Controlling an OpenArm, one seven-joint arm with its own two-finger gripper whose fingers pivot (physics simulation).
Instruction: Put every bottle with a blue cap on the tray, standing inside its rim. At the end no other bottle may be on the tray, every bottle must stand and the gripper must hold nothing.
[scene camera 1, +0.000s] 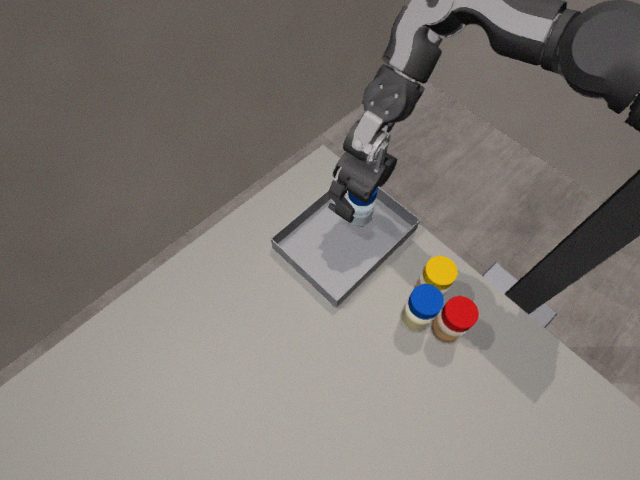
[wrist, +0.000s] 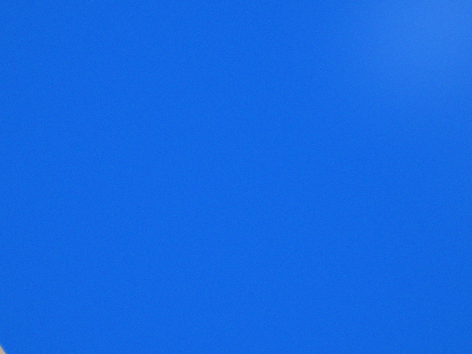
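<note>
A bottle with a blue cap (scene camera 1: 362, 213) (wrist: 235, 175) and a pale body stands inside the rim of the grey tray (scene camera 1: 304, 273), near its back corner; its cap fills nearly all of the wrist view. My gripper (scene camera 1: 361, 203) is open around this bottle, with one finger a little to the left of it; the other finger is mostly hidden behind the hand. A second blue-capped bottle (scene camera 1: 424, 304) with pale yellow contents stands on the table, right of the tray. The fingers do not show in the wrist view.
A yellow-capped bottle (scene camera 1: 439, 273) stands just behind the second blue-capped bottle, and a red-capped bottle (scene camera 1: 456, 317) stands close to its right. The table (scene camera 1: 217, 351) has its edge beyond these bottles. A dark post (scene camera 1: 578, 248) rises past that edge.
</note>
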